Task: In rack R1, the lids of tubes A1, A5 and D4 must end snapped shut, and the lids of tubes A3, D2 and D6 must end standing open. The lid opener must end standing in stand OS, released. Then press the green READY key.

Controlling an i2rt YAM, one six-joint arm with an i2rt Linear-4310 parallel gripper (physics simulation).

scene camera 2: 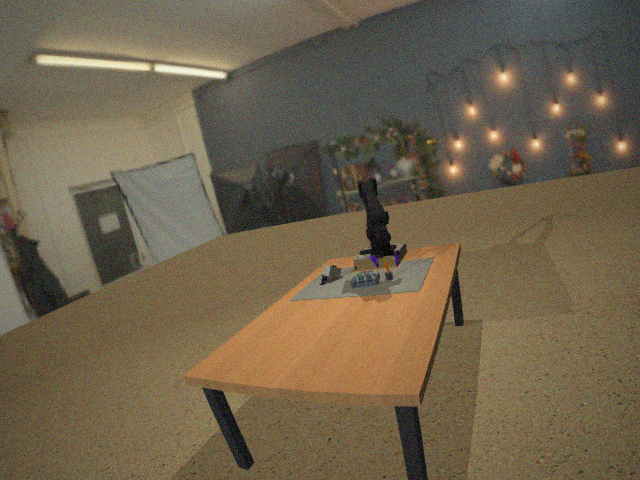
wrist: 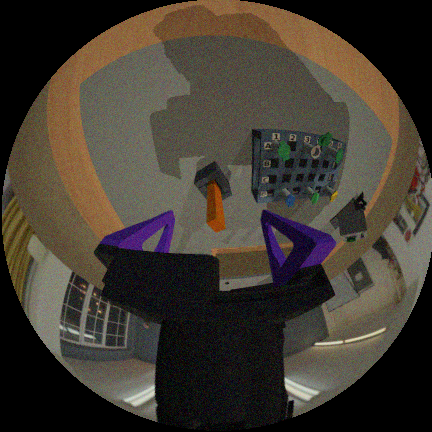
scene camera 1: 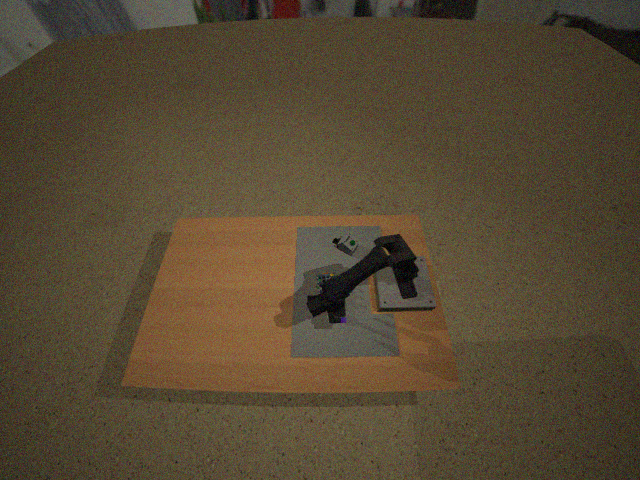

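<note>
My gripper is open and empty, above the mat near the opener. The orange lid opener stands in the dark stand OS, framed between the fingers in the wrist view but not gripped. Rack R1 is right of it in the wrist view. A3 shows a pale open mouth with a green lid raised behind. Green lids of A1 and A5 look closed. The blue D2 lid, green D4 lid and yellow D6 lid are too small to judge.
The grey console with the green READY key stands beyond the rack on the grey mat. The black arm partly hides the rack in scene camera 1. Its base plate is at the table's right.
</note>
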